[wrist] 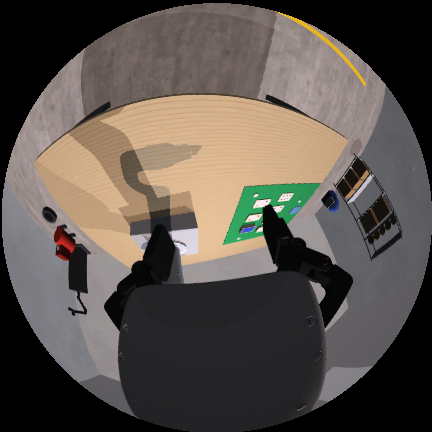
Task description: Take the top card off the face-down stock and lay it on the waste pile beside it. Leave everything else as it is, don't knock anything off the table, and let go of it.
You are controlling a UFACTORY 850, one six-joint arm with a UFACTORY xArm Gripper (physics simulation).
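The face-down stock [247, 228] is a small blue stack at the near left part of the green mat [301, 190]. White face-up cards lie near it: one card [254, 218] is just behind it, and another card [259, 229] to its right is partly hidden by the right finger. I cannot tell which is the waste pile. More white cards [261, 203] [285, 197] lie farther back. My gripper [214, 227] is open and empty, high above the table; its right finger overlaps the mat in view, and the stock shows between the fingers.
A blue disc [295, 210] lies at the mat's right side. A grey and white block [189, 235] stands on the wooden table [230, 145] behind the left finger. The table's near edge runs just below the mat. A shelf rack [365, 249] stands on the floor at right.
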